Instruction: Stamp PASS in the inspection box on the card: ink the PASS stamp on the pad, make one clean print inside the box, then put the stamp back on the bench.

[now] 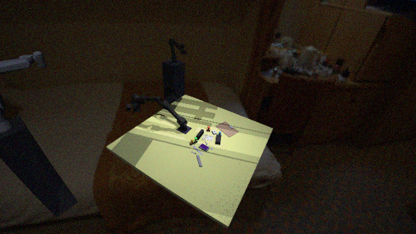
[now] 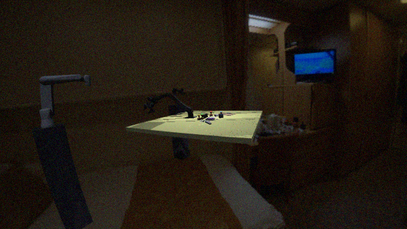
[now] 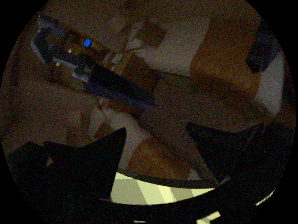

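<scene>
My gripper tip is 800 mm short of the green-topped stamp, 220 mm to the right of it and 80 mm above it. The rest, counted from my gripper tip: red-topped stamp: 790 mm ahead, 450 mm to the left, 80 mm below; white card: 850 mm ahead, 350 mm to the left, 100 mm below; long black block: 770 mm ahead, 320 mm to the left, 80 mm below.
</scene>
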